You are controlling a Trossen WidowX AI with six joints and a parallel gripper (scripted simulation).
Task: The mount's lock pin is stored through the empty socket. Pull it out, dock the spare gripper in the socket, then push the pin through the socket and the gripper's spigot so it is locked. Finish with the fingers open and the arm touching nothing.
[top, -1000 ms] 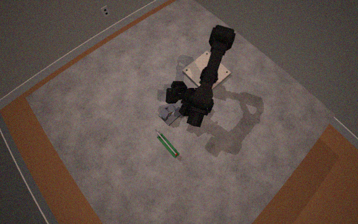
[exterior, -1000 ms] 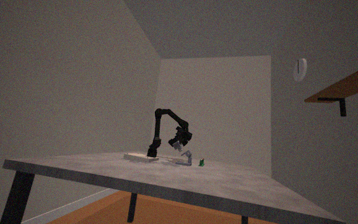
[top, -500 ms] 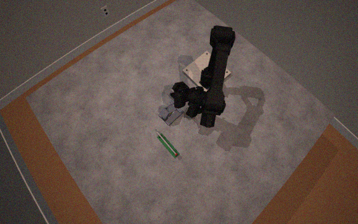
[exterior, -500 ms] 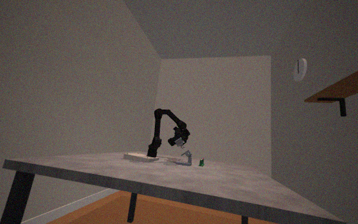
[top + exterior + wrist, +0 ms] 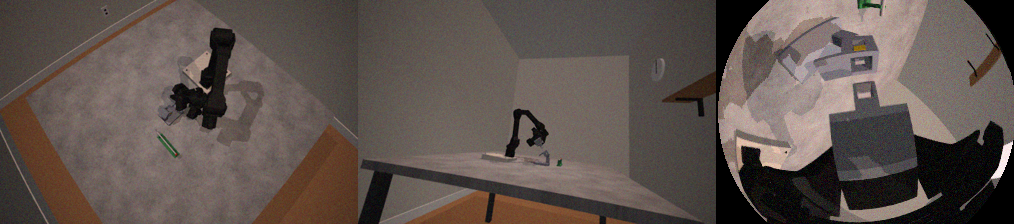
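Now: the green holder 170 mm ahead of my gripper tip, 140 mm below it and 120 mm to the left of it. Round my gripper tip: spare gripper 10 mm to the left; grey mount 110 mm below, 50 mm ahead, 10 mm to the left.
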